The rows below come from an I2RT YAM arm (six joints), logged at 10 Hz.
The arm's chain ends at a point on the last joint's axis. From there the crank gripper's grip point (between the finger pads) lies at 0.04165 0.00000 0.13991 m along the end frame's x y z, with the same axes.
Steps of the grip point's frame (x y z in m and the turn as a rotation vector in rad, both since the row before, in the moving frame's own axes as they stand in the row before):
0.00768 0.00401 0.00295 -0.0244 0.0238 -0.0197
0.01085 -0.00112 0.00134 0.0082 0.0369 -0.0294
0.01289 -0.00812 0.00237 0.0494 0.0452 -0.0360
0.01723 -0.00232 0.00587 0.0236 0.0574 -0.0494
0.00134 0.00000 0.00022 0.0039 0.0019 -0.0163
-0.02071 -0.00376 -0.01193 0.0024 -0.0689 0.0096
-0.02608 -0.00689 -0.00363 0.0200 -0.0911 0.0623
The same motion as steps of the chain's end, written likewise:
0.00434 0.00146 0.00401 -0.0244 0.0238 -0.0197
0.00575 0.00132 0.00298 0.0082 0.0369 -0.0294
0.00677 0.00035 0.00460 0.0494 0.0452 -0.0360
0.00941 0.00320 0.00855 0.0236 0.0574 -0.0494
0.00108 0.00123 0.00030 0.0039 0.0019 -0.0163
-0.01098 -0.00377 -0.01447 0.0024 -0.0689 0.0096
-0.01319 -0.00625 -0.00683 0.0200 -0.0911 0.0623

